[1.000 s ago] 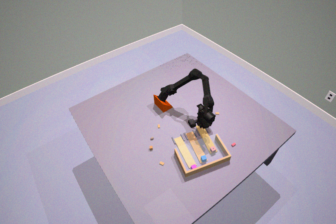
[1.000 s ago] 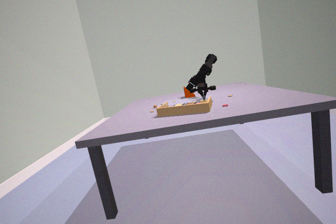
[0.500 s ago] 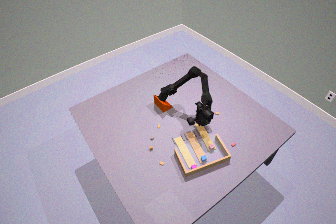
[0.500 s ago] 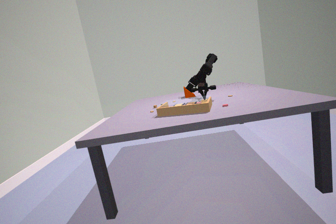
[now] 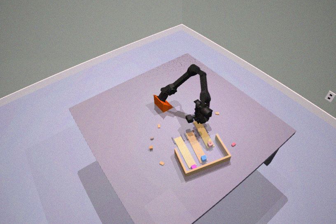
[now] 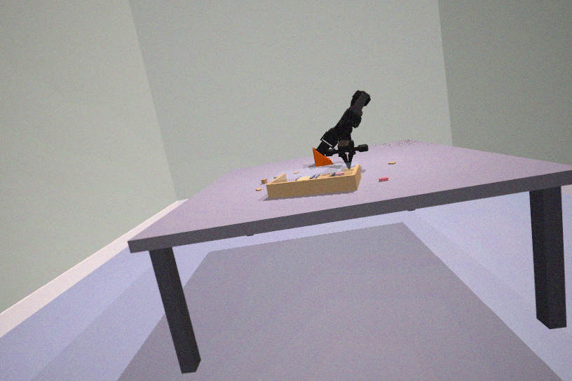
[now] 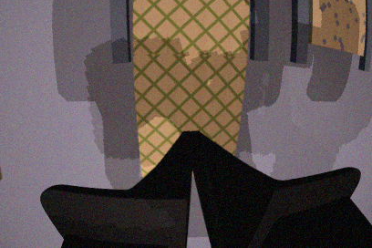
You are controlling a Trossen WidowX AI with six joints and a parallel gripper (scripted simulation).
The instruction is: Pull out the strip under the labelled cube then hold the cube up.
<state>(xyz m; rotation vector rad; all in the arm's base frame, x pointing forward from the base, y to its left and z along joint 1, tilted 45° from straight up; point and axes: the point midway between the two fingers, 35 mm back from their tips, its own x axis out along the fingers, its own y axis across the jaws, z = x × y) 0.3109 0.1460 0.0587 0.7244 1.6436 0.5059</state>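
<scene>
Right now my gripper tip is 210 mm short of the cube, 40 mm to the left of it and 20 mm below it. From my gripper tip the other things lie so: red piece 290 mm ahead, 110 mm to the left.
</scene>
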